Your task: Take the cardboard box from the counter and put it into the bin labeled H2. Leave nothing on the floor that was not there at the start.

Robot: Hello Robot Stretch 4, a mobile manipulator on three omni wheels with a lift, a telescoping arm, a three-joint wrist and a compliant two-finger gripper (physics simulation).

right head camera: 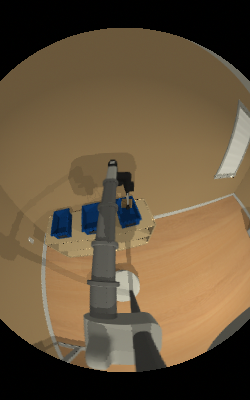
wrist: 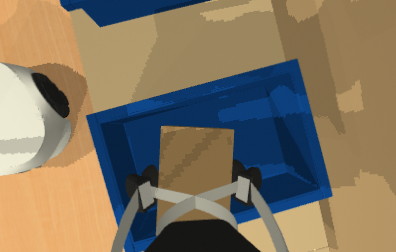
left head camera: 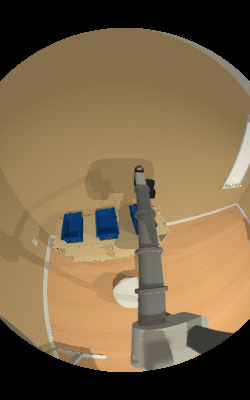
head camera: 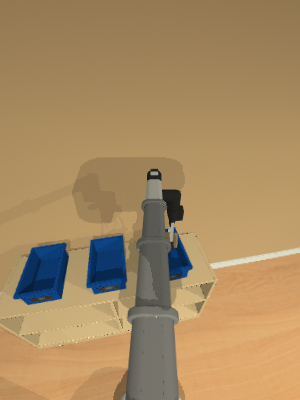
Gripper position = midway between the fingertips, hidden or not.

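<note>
My gripper (wrist: pixel 193 177) is visible, as is a brown cardboard box (wrist: pixel 193 160). A tan shelf unit appears in the head camera (head camera: pixel 81 315), the left head camera view (left head camera: pixel 92 248), the right head camera view (right head camera: pixel 79 244) and the wrist view (wrist: pixel 126 62).
</note>
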